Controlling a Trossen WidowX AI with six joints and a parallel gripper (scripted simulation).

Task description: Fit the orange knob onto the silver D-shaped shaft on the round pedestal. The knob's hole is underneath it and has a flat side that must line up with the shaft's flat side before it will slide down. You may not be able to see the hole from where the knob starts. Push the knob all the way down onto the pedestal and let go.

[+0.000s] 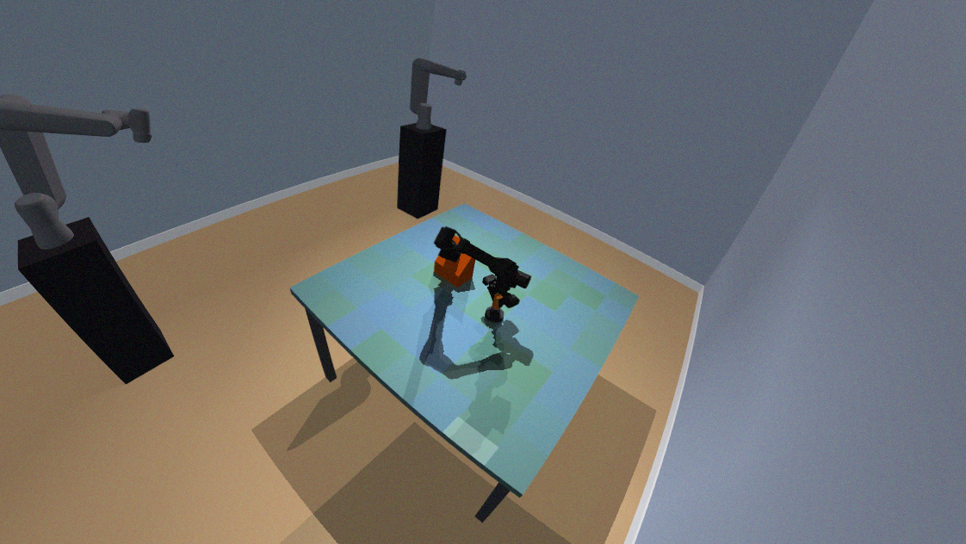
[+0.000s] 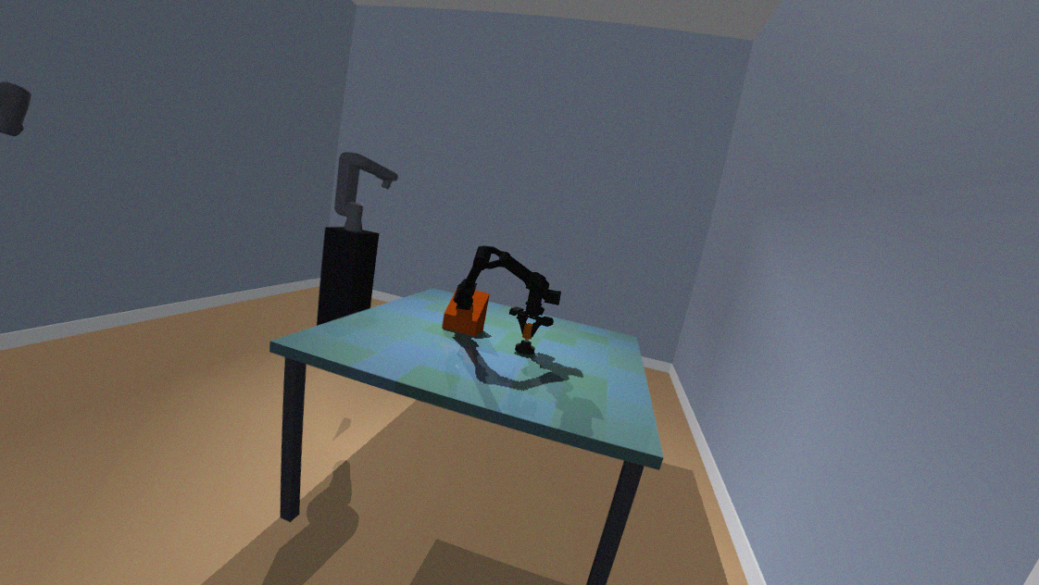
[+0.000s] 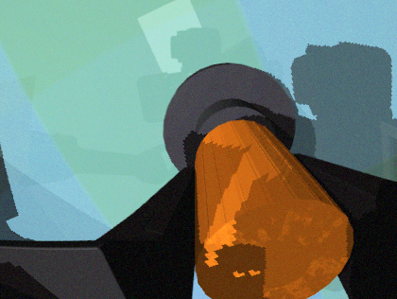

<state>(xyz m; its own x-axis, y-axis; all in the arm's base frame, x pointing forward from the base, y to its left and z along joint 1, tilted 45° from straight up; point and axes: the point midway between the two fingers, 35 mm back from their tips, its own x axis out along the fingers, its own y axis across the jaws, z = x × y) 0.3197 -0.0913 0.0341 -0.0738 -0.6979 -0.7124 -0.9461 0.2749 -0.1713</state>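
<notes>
Right now the orange knob is 30 mm above my gripper tip. From my gripper tip the other things lie so: pedestal: 40 mm below.
</notes>
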